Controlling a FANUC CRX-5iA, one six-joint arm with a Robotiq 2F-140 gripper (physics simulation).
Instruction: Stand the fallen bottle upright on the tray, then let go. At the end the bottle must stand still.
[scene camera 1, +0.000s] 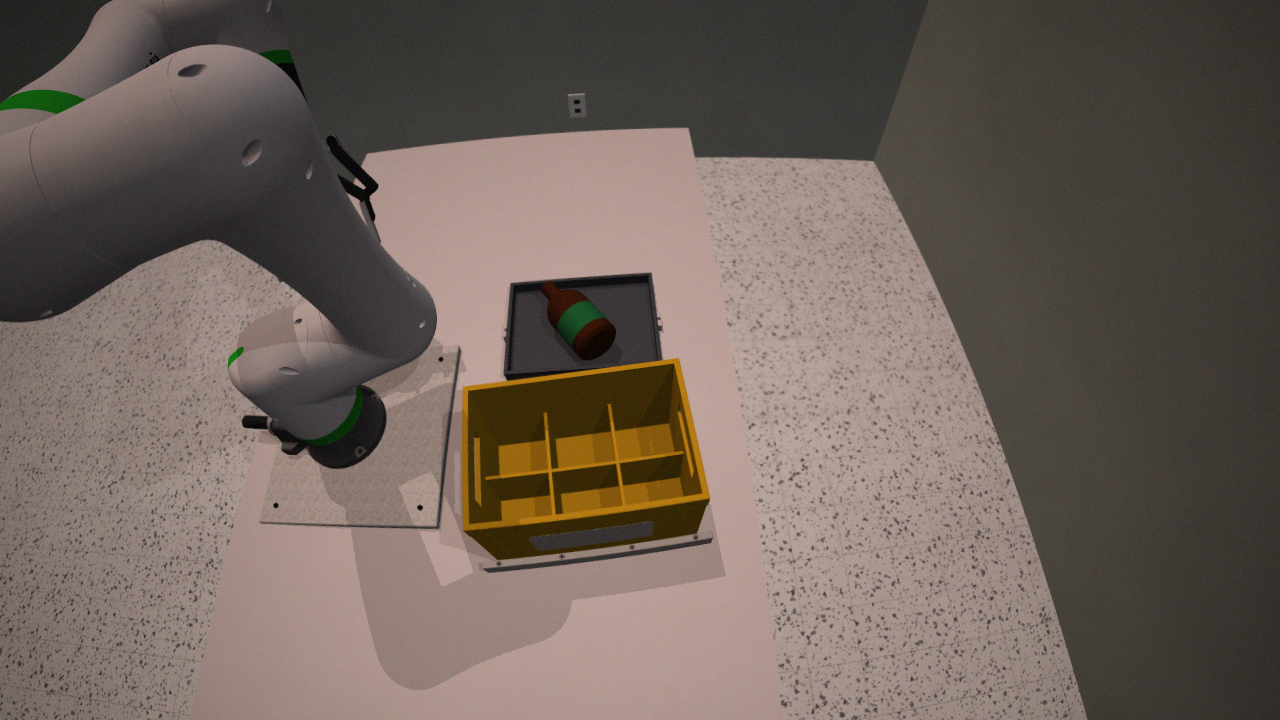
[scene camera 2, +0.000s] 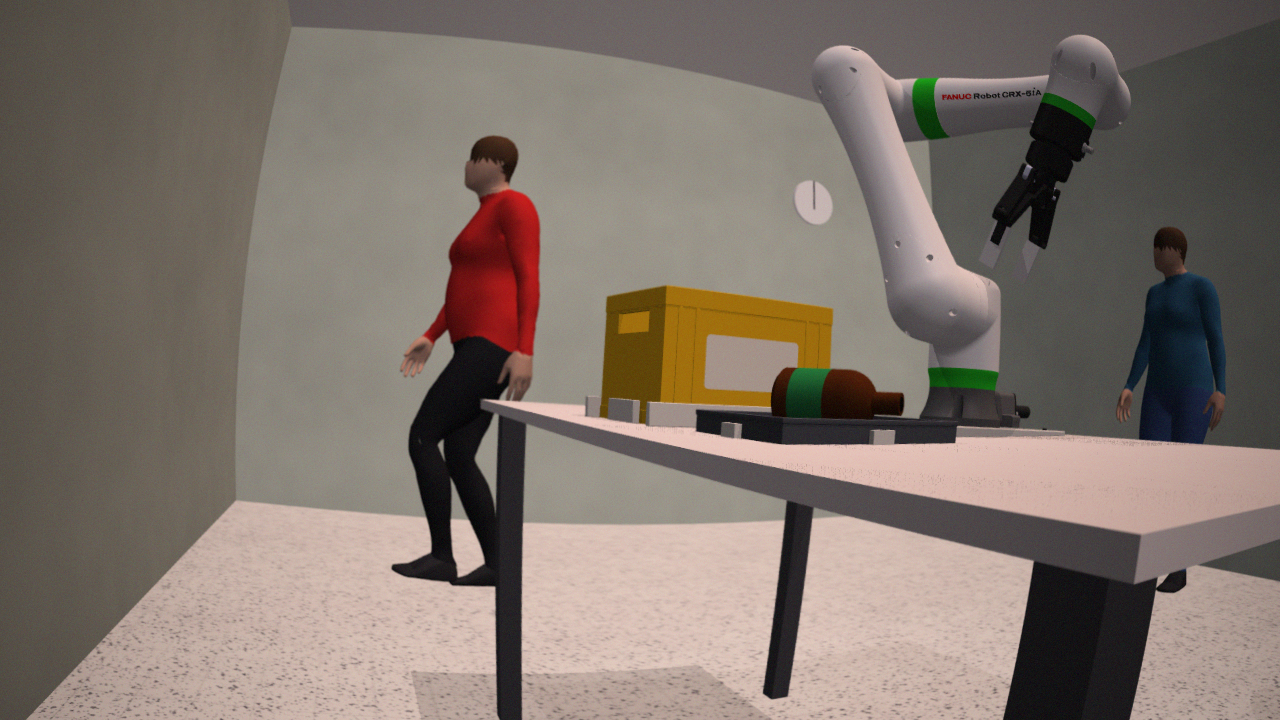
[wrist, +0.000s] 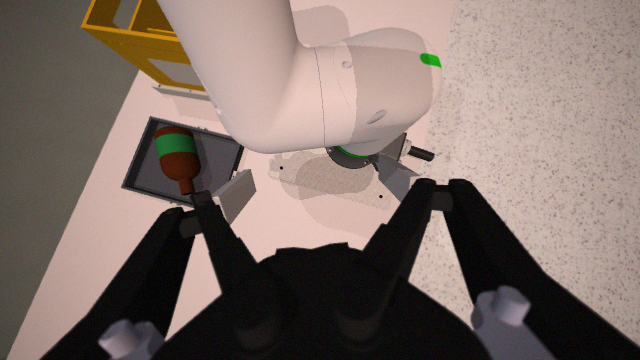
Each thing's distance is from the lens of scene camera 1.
gripper (scene camera 1: 330, 261): 0.84 m
dark grey tray (scene camera 1: 533, 348): 0.92 m
